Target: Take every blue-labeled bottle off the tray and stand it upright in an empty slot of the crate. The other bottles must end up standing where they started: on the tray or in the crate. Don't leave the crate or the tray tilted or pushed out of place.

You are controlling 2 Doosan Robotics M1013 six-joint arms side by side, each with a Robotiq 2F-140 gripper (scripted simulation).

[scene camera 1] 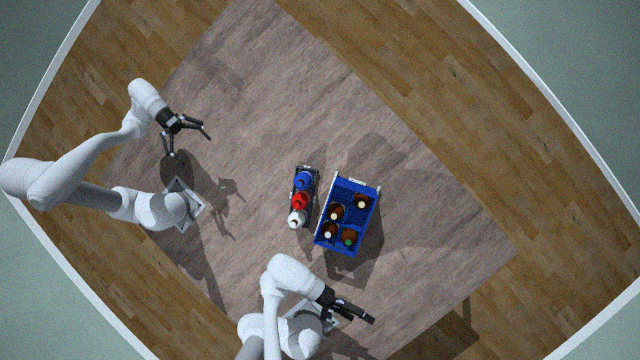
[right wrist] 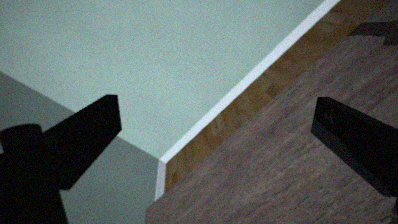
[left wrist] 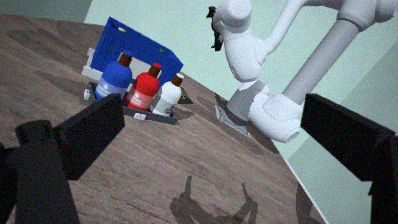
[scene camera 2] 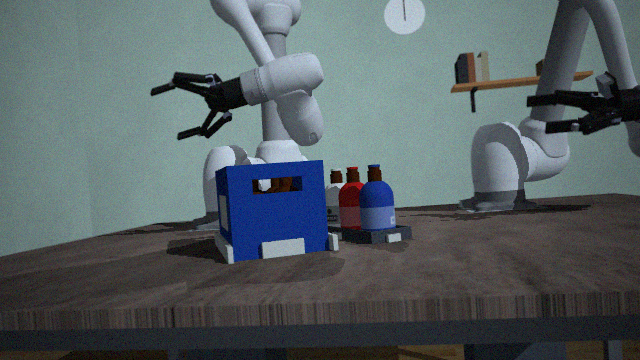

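There's a red bottle (scene camera 2: pixel 349 210), and the left wrist view shows it (left wrist: pixel 146 85) too, but in the right wrist view it's out of frame. A blue-labeled bottle (scene camera 2: pixel 377 212) is there as well, and the left wrist view has it (left wrist: pixel 117 75), while in the right wrist view it's out of frame. I can also see a blue crate (scene camera 2: pixel 253 219), and it (left wrist: pixel 113 42) is in the left wrist view too. As for my grippers, there's my left gripper (scene camera 2: pixel 536 114) and my right gripper (scene camera 2: pixel 165 115).
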